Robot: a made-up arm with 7 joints.
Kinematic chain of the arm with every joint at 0, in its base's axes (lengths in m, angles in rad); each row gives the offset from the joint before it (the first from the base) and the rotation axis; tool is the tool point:
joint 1: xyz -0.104 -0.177 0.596 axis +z
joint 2: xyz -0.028 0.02 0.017 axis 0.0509 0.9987 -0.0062
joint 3: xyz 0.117 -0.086 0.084 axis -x
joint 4: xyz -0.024 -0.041 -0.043 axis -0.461 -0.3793 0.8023
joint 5: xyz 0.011 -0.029 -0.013 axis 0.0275 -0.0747 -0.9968
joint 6: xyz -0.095 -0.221 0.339 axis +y
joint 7: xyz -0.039 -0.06 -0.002 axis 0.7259 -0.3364 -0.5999
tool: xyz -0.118 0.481 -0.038
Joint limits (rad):
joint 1: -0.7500..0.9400
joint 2: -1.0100..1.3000
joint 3: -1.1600..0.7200
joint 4: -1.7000..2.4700
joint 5: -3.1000..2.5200
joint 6: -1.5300..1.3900
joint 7: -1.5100..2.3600
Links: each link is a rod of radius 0.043 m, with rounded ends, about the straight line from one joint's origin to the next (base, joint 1, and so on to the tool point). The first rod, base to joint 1, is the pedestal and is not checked.
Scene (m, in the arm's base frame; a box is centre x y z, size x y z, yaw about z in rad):
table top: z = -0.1
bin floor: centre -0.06 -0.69 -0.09 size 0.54 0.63 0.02 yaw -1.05
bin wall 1: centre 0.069 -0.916 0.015 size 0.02 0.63 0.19 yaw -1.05
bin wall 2: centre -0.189 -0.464 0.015 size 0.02 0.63 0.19 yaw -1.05
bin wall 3: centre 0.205 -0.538 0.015 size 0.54 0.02 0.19 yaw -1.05
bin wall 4: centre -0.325 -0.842 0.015 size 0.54 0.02 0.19 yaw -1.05
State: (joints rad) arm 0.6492 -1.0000 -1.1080 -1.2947 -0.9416 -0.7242 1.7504
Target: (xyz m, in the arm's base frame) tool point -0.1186 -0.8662 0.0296
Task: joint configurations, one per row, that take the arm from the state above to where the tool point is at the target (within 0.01 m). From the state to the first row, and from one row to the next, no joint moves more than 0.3 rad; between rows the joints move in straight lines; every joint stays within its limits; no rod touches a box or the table.
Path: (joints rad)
1: 0.4380 -0.8095 -1.1340 -1.4595 -0.9242 -0.8793 1.6549
2: 0.2268 -0.6190 -1.1600 -1.6243 -0.9068 -1.0345 1.5594
3: 0.2080 -0.6050 -1.1133 -1.6112 -0.9083 -0.8866 1.8262
4: 0.1892 -0.5910 -1.0665 -1.5981 -0.9098 -0.7387 2.0931
5: 0.1705 -0.5770 -1.0198 -1.5850 -0.9113 -0.5909 2.3600

